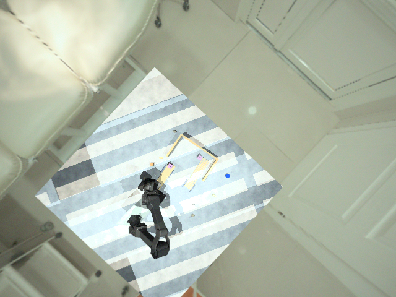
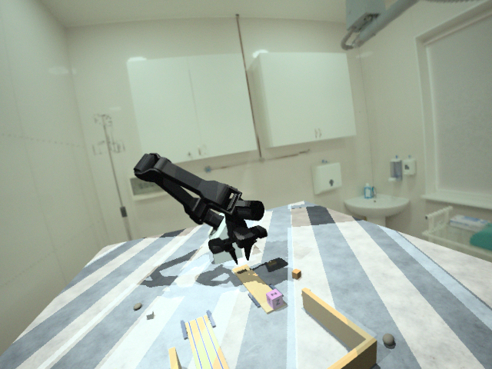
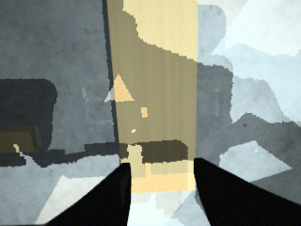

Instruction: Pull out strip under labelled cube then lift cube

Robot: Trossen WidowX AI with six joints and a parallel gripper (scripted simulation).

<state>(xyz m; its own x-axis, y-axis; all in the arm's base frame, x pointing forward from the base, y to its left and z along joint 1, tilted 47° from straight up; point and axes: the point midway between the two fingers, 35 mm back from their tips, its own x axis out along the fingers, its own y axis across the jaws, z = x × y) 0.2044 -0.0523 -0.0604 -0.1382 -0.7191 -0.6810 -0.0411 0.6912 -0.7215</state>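
Right now the orange cube is 13 cm to the left of my gripper tip, 12 cm ahead of it and 3 cm below it. The rest, counted from my gripper tip: white cube: 30 cm to the right, 6 cm ahead, 3 cm below; then blue dot: 38 cm ahead, 37 cm to the right, 4 cm below.
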